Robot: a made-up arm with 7 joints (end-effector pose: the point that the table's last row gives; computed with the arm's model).
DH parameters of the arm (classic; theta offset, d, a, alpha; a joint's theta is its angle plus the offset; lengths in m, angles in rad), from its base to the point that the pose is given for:
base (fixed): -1.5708 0.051 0 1.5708
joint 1: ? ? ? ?
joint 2: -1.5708 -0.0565 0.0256 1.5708
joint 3: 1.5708 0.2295 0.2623 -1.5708
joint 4: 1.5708 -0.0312 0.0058 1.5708
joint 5: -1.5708 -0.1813 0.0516 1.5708
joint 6: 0 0.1 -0.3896 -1.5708
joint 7: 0 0.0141 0.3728 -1.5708
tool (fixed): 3.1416 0.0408 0 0
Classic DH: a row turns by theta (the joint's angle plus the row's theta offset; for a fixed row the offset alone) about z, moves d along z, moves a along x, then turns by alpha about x.
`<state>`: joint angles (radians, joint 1 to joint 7).
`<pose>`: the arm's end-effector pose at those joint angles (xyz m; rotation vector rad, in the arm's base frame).
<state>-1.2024 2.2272 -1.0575 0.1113 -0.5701 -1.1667 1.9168</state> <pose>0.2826 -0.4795 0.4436 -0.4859 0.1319 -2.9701</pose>
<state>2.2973 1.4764 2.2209 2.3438 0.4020 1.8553 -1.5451</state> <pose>-0.3628 -0.2982 0.7505 0.3680 2.2918 0.7794</pose>
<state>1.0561 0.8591 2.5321 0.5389 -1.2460 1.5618 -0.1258</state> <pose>-0.4065 -0.1169 0.2072 0.4652 2.2730 0.1906</pose>
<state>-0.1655 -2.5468 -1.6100 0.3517 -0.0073 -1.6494 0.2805</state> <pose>0.1280 -0.2157 0.3625 -2.8755 0.0665 1.0048</pose>
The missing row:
joint 1: 1.5708 0.1152 0.2261 -1.5708
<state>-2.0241 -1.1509 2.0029 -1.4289 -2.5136 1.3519 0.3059</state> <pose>-0.0384 -0.2813 -0.1932 0.5013 -0.0014 -2.5839</pose>
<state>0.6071 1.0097 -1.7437 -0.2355 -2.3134 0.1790 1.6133</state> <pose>-0.1636 -0.3498 0.5146 0.8240 0.4841 1.1250</pose>
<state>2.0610 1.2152 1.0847 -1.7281 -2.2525 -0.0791 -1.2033</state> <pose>-0.0157 -0.4448 0.1908 -0.9196 1.1207 1.5402</pose>
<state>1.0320 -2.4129 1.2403 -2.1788 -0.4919 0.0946 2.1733</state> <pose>-0.5276 0.7558 0.7176 0.5700 0.0335 -1.3137</pose>
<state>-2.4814 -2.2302 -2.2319 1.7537 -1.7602 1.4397 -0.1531</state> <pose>0.4130 -0.0040 -0.2357 -2.4931 0.5670 0.7909</pose>
